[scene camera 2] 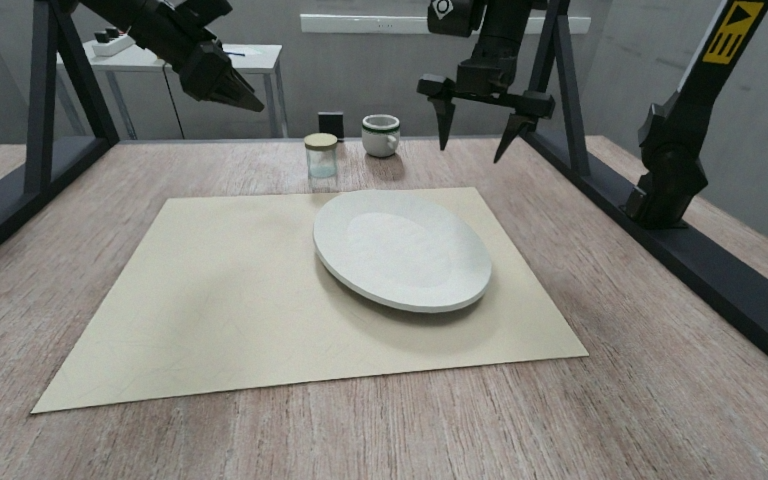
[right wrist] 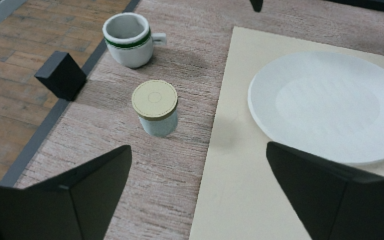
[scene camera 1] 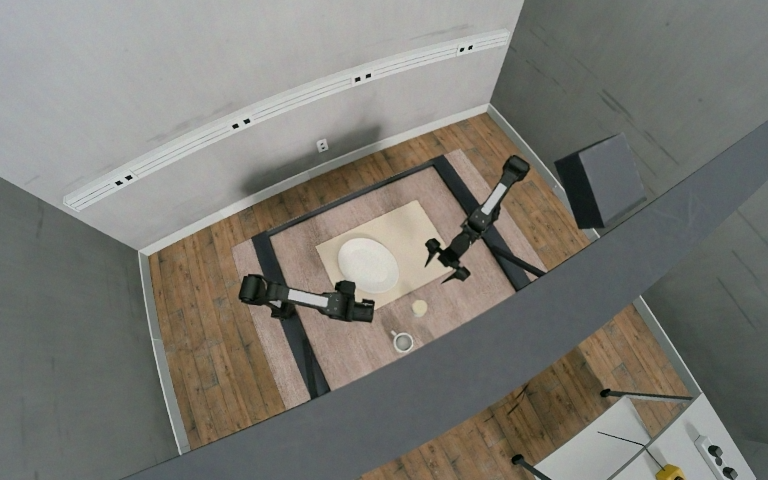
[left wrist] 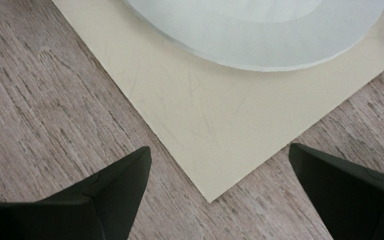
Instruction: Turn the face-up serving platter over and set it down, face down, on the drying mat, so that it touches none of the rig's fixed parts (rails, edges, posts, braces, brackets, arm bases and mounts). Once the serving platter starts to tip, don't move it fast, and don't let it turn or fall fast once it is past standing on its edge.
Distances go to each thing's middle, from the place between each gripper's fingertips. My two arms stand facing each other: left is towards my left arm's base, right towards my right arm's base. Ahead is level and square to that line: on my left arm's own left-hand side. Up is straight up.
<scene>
The white serving platter (scene camera 2: 400, 250) lies 210 mm to the left of my right hand, 170 mm ahead of it and 160 mm below it. Round my right hand: lidded glass jar (scene camera 2: 321, 149) 130 mm below, 110 mm to the left, 80 mm behind.
Now: the white serving platter 130 mm to the right of my left hand, 130 mm ahead of it and 100 mm below it. The rest, counted from my left hand: lidded glass jar: 230 mm to the right, 120 mm behind, 70 mm below.
</scene>
